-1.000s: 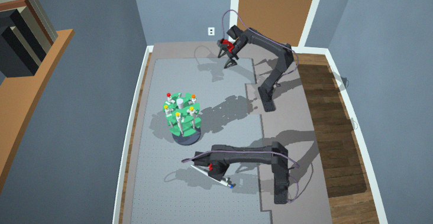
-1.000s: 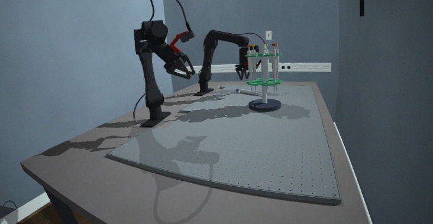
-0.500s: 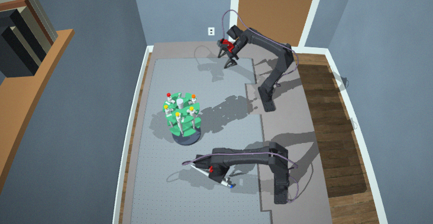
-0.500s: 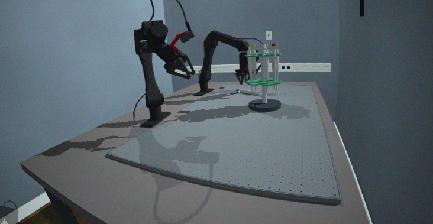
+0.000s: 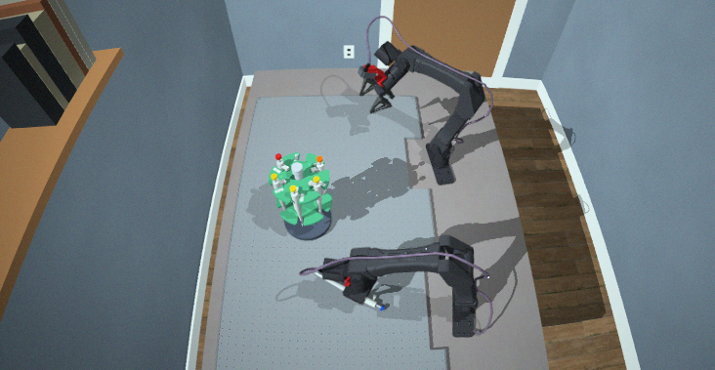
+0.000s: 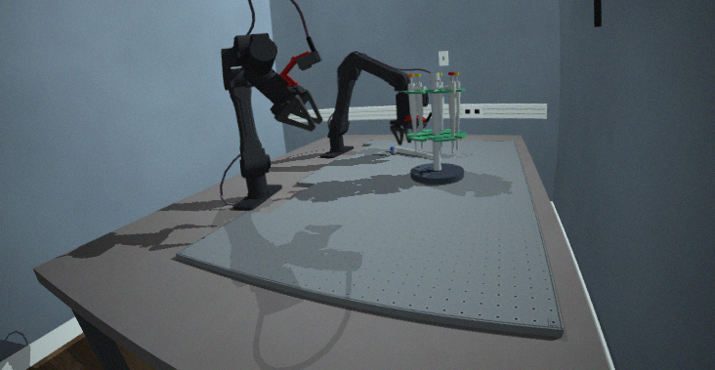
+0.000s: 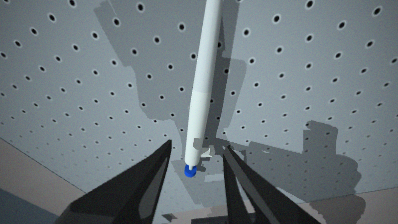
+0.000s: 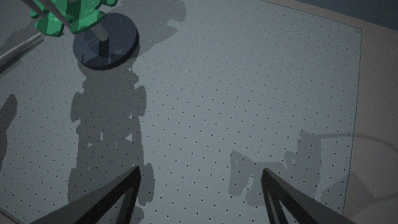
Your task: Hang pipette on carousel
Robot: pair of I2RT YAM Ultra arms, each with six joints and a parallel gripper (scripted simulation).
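Right now the white hand pipette is 40 mm below my left hand, 30 mm to the right of it and 20 mm ahead of it.
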